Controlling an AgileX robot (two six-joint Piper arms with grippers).
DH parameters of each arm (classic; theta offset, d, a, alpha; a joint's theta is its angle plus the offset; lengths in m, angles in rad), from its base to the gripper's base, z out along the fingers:
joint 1: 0 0.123 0 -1.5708
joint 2: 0.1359 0 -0.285 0
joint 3: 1.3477 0 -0.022 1.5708
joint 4: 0 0.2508 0 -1.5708
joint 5: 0 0 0.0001 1.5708
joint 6: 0 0.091 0 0
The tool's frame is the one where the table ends.
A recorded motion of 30 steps. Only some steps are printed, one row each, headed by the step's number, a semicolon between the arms.
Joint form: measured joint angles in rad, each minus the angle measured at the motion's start. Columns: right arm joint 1, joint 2, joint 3, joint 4, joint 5, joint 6; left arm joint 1, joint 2, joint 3, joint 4, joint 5, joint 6.
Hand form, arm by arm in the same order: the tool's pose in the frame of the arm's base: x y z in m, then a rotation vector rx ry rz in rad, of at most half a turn. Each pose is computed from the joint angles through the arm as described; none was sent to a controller.
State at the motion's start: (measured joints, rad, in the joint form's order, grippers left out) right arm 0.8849 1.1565 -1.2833 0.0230 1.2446 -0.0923; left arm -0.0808 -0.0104 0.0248 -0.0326 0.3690 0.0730
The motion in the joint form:
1: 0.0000 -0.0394 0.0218 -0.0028 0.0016 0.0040; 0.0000 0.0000 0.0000 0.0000 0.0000 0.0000
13: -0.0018 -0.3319 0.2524 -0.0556 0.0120 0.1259; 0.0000 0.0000 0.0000 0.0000 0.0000 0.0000
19: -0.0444 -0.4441 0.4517 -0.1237 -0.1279 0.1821; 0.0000 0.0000 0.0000 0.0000 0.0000 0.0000
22: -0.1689 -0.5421 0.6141 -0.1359 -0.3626 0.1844; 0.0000 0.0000 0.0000 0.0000 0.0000 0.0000
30: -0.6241 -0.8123 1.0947 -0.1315 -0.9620 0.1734; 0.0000 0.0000 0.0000 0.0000 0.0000 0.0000
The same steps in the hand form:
1: 0.1240 0.1543 0.3954 -1.2236 2.3157 0.3153; 0.0525 -0.0053 0.1722 0.1232 1.8629 -0.0374
13: 0.0798 0.0927 0.3754 -1.0570 2.3359 0.3164; 0.0525 -0.0053 0.1722 0.1232 1.8629 -0.0374
19: 0.0783 0.0751 0.3382 -0.9292 2.3135 0.2656; 0.0525 -0.0053 0.1722 0.1232 1.8629 -0.0374
22: 0.0835 0.0621 0.3136 -0.7488 2.1959 0.2754; 0.0525 -0.0053 0.1722 0.1232 1.8629 -0.0374
30: 0.0822 0.0191 0.2282 -0.2518 1.9057 0.1307; 0.0525 -0.0053 0.1722 0.1232 1.8629 -0.0374

